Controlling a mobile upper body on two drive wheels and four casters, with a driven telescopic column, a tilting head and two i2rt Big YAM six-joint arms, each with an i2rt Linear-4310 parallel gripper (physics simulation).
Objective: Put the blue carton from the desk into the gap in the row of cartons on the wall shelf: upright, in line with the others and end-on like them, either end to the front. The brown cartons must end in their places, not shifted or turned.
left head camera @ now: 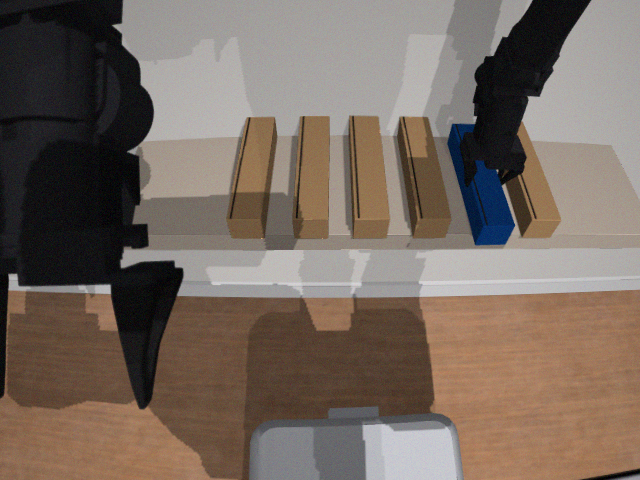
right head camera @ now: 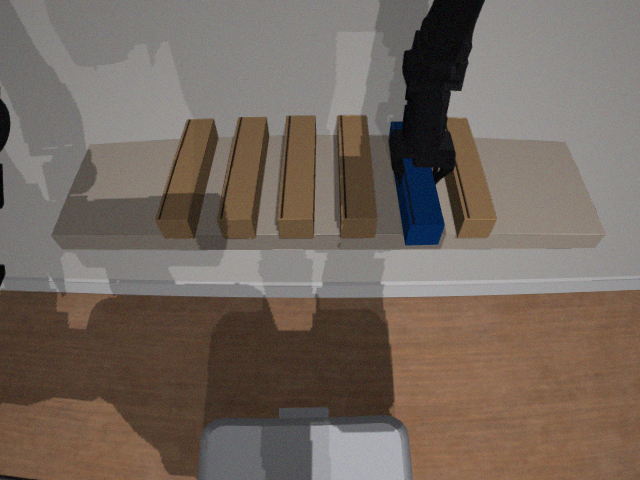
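The blue carton (left head camera: 493, 211) (right head camera: 422, 211) is upright and end-on in the gap between the rightmost brown carton (left head camera: 540, 206) (right head camera: 476, 206) and the brown carton (left head camera: 431, 201) (right head camera: 357, 201) left of the gap. It looks roughly parallel to them, with strips of space on both sides. Its front end stands slightly nearer the shelf's front edge than theirs. Whether it rests on the wall shelf (left head camera: 584, 180) (right head camera: 537, 180) is unclear. My right gripper (left head camera: 484, 181) (right head camera: 417, 180) is shut on the blue carton near mid-length, hiding part of its top. My left gripper (left head camera: 72, 400) is open and empty, left of the shelf row.
Three more brown cartons (left head camera: 253, 175) (left head camera: 312, 175) (left head camera: 368, 175) stand end-on in the row's left part. The right finger is close to the rightmost brown carton. A grey rounded body (left head camera: 413, 449) (right head camera: 356, 449) is at the bottom centre. The wall (left head camera: 336, 67) (right head camera: 284, 67) rises behind the shelf.
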